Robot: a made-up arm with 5 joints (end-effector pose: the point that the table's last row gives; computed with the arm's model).
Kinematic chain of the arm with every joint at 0, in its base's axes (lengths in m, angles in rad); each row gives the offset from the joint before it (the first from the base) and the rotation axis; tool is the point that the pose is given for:
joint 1: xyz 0 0 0.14 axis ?
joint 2: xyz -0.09 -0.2 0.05 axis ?
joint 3: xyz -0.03 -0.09 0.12 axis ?
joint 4: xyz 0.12 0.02 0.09 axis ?
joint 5: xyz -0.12 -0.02 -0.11 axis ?
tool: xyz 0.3 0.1 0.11
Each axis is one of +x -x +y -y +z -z.
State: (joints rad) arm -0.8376 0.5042 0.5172 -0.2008 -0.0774
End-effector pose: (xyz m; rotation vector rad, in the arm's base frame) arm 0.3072 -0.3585 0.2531 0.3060 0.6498 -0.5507
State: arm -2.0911 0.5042 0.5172 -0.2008 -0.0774
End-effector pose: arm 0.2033 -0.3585 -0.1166 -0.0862 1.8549 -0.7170
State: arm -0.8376 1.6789 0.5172 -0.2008 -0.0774
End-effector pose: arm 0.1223 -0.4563 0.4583 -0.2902 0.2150 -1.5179
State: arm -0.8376 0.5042 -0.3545 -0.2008 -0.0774
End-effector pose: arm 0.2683 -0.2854 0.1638 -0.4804 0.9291 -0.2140
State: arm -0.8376 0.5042 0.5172 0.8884 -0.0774
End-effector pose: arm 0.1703 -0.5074 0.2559 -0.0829 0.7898 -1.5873
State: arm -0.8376 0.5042 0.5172 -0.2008 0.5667
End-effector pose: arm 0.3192 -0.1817 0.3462 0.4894 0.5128 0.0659
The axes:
joint 1: -y
joint 2: -z
joint 3: +x
joint 4: -z
joint 5: +z

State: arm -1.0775 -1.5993 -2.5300 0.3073 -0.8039
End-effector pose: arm 0.0799 -0.0111 0.4219 -0.3035 -1.4314 0.3681
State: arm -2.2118 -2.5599 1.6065 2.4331 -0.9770
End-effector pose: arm 0.1307 -0.1279 -0.1249 -1.6209 1.7369 1.4301
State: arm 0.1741 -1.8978 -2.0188 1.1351 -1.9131
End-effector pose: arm -0.0223 -0.4521 0.2757 1.7382 -1.4211 -0.5839
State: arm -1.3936 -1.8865 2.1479 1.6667 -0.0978
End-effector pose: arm -0.0337 -0.0619 0.1949 0.4270 -2.7048 -0.4644
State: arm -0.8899 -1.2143 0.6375 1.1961 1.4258
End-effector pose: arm 0.2782 0.1094 0.4558 1.2143 1.0297 1.0465
